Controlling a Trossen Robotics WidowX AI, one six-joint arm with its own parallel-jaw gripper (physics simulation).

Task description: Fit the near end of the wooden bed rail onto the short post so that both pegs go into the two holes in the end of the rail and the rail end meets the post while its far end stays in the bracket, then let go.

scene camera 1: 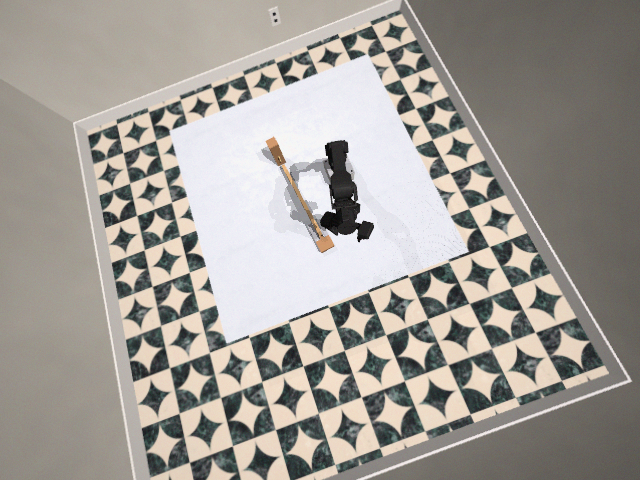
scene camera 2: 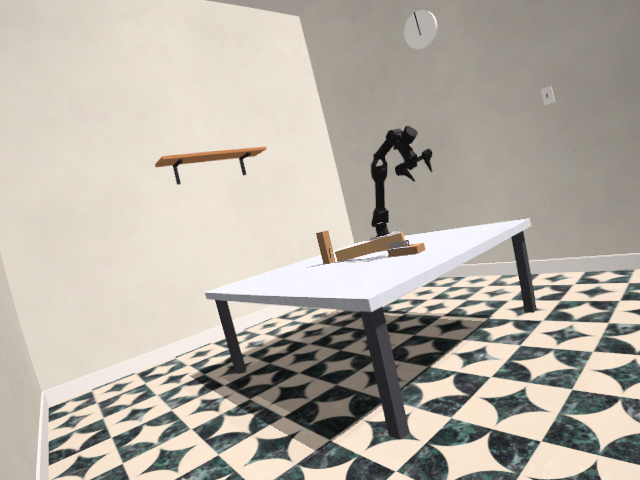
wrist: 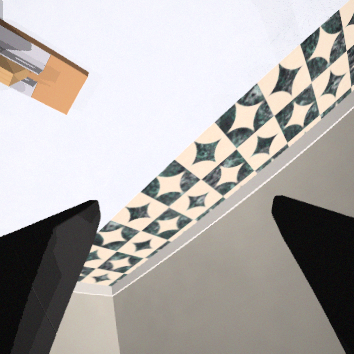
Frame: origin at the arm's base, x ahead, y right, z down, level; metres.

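Seen in the pictures: gripper, fingertip midpoint: [scene camera 1: 348,238] [scene camera 2: 423,176] [wrist: 187,206]; arm's base, link origin: [scene camera 2: 383,234].
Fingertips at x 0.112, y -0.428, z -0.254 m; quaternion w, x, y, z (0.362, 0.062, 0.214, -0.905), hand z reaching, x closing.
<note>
Offsets run from my fingertips to a thing's top centre. "pt": to the spot under its first point. Level surfaces: height alone.
The wooden bed rail [scene camera 1: 298,196] [scene camera 2: 361,250] [wrist: 11,76] slants between an upright wooden post {pt dy +0.591, dx +0.163, dz +0.182 m} [scene camera 1: 275,149] [scene camera 2: 325,246] and a low flat wooden block {dy +0.116, dx +0.096, dz +0.298 m} [scene camera 1: 325,243] [scene camera 2: 408,250] [wrist: 62,87]. Its low end is close beside the upright post. Small details show on the post's rail-facing side, too small to tell as pegs or holes. Its other end is raised at the grey bracket [scene camera 2: 399,243] by the flat block; how it sits there is unclear. My gripper [scene camera 1: 342,234] [scene camera 2: 422,175] [wrist: 187,206] is wide open and empty, high above the table, off to the flat block's side.
The white table {dz +0.334 m} [scene camera 1: 248,289] [scene camera 2: 289,289] bears the parts and my arm [scene camera 1: 342,186] [scene camera 2: 379,191]. A wall shelf [scene camera 2: 211,156] and a clock [scene camera 2: 420,29] are on the walls. In the wrist view, a table edge and tiled floor [wrist: 206,151] lie beyond the block.
</note>
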